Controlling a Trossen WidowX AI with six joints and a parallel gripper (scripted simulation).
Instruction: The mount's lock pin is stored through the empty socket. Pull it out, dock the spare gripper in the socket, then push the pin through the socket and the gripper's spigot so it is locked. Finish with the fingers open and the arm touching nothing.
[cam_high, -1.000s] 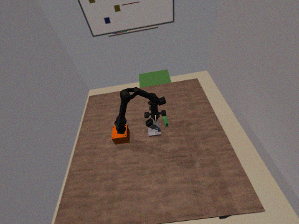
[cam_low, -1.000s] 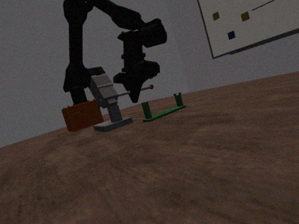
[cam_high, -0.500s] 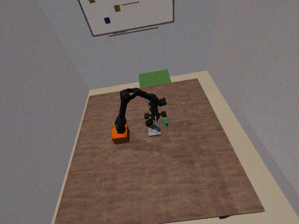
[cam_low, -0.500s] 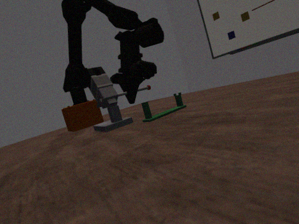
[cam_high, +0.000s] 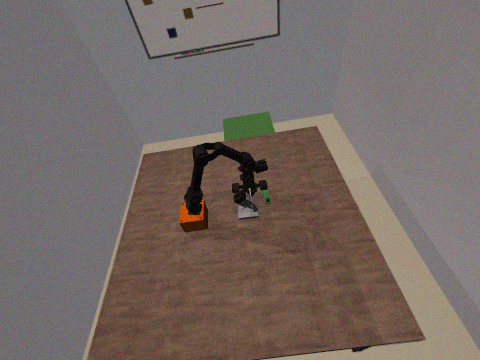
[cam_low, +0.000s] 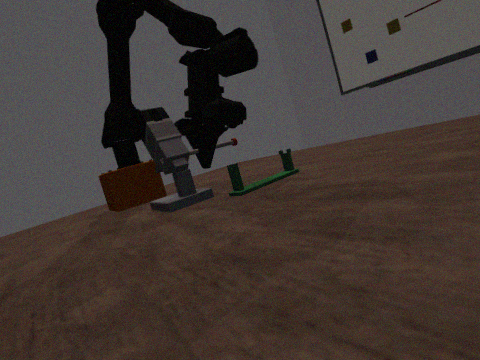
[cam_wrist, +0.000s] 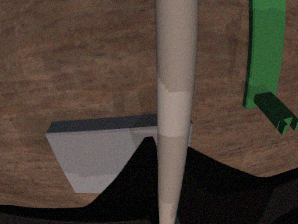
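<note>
Now: the grey mount 50 mm to the right of my gripper tip. Round my gripper tip: green rack (80 mm ahead, 70 mm to the left, 30 mm below); spare gripper (20 mm behind, 60 mm to the right, 70 mm above).
</note>
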